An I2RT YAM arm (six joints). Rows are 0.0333 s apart.
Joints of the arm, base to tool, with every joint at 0 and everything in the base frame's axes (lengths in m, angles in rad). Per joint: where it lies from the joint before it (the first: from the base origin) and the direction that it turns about. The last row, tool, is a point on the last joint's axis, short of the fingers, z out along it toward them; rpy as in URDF.
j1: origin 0 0 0.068 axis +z
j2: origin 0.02 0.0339 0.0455 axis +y
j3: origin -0.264 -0.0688 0 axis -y
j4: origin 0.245 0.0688 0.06 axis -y
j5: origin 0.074 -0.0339 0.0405 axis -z
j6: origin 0.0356 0 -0.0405 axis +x
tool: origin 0 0 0 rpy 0 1.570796 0
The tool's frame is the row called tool.
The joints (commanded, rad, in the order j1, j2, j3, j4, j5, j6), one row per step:
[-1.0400 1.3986 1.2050 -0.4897 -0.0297 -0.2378]
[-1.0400 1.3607 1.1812 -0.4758 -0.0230 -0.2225]
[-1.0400 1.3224 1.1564 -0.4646 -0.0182 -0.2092]
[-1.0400 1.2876 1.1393 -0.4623 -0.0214 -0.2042]
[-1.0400 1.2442 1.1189 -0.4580 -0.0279 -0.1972]
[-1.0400 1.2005 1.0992 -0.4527 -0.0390 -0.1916]
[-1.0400 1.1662 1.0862 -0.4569 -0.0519 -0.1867]
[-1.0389 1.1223 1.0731 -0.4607 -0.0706 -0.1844]
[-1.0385 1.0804 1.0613 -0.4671 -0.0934 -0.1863]
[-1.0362 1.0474 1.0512 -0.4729 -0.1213 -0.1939]
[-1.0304 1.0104 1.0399 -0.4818 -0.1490 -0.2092]
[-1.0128 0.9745 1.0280 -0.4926 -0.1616 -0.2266]
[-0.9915 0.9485 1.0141 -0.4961 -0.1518 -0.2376]
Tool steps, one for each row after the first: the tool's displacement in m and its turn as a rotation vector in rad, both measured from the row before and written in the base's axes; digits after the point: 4 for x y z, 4 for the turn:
[-0.0043 0.0069 0.0041 -0.0198 -0.0207 -0.0147]
[-0.0044 0.0072 0.0033 -0.0171 -0.0191 -0.0118]
[-0.0039 0.0069 0.0038 -0.0142 -0.0152 -0.0003]
[-0.0048 0.0086 0.0048 -0.0186 -0.0219 0.0014]
[-0.0047 0.0087 0.0048 -0.0197 -0.0240 0.0063]
[-0.0038 0.0073 0.0035 -0.0090 -0.0179 0.0085]
[-0.0045 0.0095 0.0054 -0.0174 -0.0234 0.0161]
[-0.0044 0.0093 0.0047 -0.0159 -0.0201 0.0213]
[-0.0029 0.0078 0.0031 -0.0123 -0.0144 0.0306]
[-0.0028 0.0092 0.0029 -0.0168 -0.0086 0.0374]
[-0.0012 0.0100 0.0020 -0.0188 0.0003 0.0364]
[0.0001 0.0074 -0.0002 -0.0162 0.0062 0.0170]

